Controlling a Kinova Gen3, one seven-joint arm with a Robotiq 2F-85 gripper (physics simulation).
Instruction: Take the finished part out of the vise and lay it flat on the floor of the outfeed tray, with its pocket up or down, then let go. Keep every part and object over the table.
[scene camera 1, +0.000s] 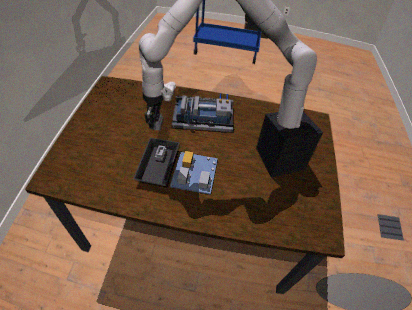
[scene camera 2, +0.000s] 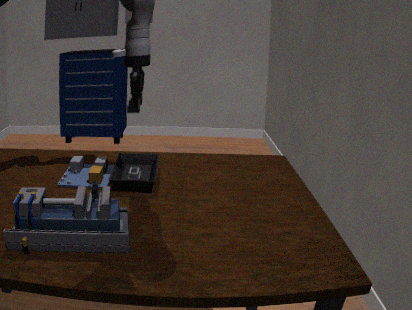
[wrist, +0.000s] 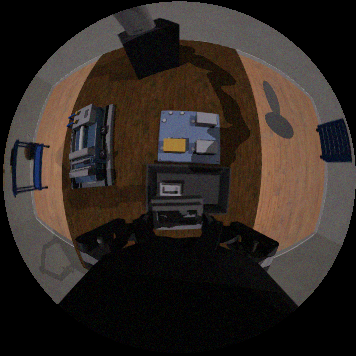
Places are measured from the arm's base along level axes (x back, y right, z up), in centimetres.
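Pixels of known places: gripper, fingertip midpoint: (scene camera 1: 154, 122) (scene camera 2: 137, 107) (wrist: 177, 218); arm's base, link origin: (scene camera 1: 287, 121) (wrist: 141, 29).
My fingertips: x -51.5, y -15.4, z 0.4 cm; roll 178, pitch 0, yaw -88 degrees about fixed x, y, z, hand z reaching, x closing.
Ahead of a thing's pixels: the offset from my fingertips to its middle. "pt": to the spot under its first point.
My gripper (scene camera 1: 153, 116) (scene camera 2: 135, 98) (wrist: 177, 218) is shut on the finished part @(dx +1.0, dy +0.1, dz +0.7 cm) (scene camera 1: 157, 124) (scene camera 2: 133, 107) (wrist: 177, 205), a grey block with a dark recess, and holds it high above the table. Which way its pocket faces is hard to tell. The dark outfeed tray (scene camera 1: 156, 174) (scene camera 2: 131, 185) (wrist: 212, 185) lies below; in the wrist view the held part overlaps and hides part of its near wall. A smaller grey piece @(dx +0.7, dy +2.3, dz -20.5 cm) (scene camera 1: 160, 152) (scene camera 2: 134, 171) (wrist: 170, 189) with a light rectangular outline lies in the tray. The vise @(dx +13.4, dy +33.2, dz -18.5 cm) (scene camera 1: 205, 116) (scene camera 2: 70, 221) (wrist: 89, 142) stands apart from the gripper.
A light blue board @(pt dx +17.5, dy +0.0, dz -22.6 cm) (scene camera 1: 196, 167) (scene camera 2: 70, 178) (wrist: 175, 127) with a yellow block @(dx +13.1, dy +2.0, dz -20.8 cm) (scene camera 1: 187, 159) (scene camera 2: 95, 174) (wrist: 174, 145) and two grey blocks lies beside the tray. The robot's black base block (scene camera 1: 290, 147) (wrist: 152, 52) stands farther off on the table.
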